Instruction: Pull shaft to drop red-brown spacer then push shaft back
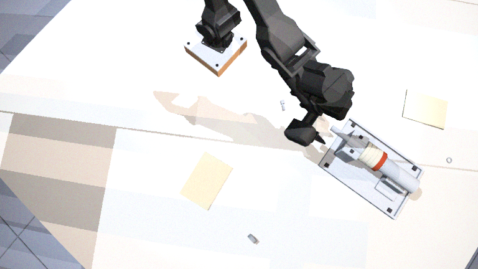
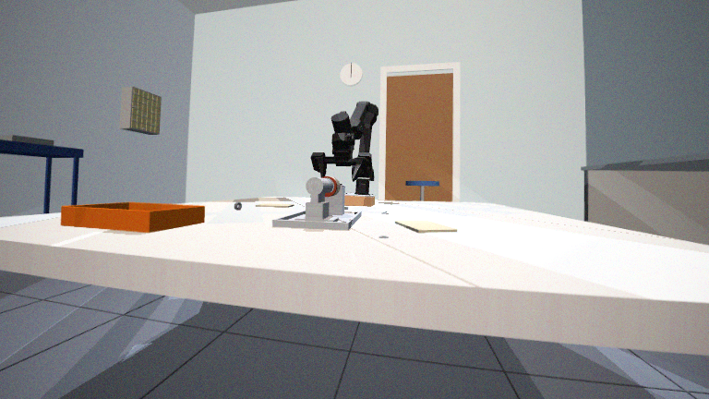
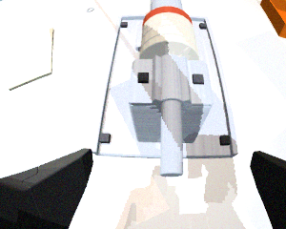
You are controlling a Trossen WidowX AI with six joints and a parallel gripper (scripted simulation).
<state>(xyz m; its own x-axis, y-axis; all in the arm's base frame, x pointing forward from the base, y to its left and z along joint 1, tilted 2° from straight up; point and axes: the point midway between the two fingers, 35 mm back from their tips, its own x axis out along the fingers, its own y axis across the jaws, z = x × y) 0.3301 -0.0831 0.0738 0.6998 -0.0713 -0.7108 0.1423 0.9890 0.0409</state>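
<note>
The grey shaft is 70 mm ahead of my gripper tip, 10 mm to the right of it and 20 mm below it. From my gripper tip the other things lie so: orange tray: 260 mm ahead, 370 mm to the right, 90 mm below; then red-brown spacer: 130 mm ahead, 20 mm to the right, 20 mm below.
</note>
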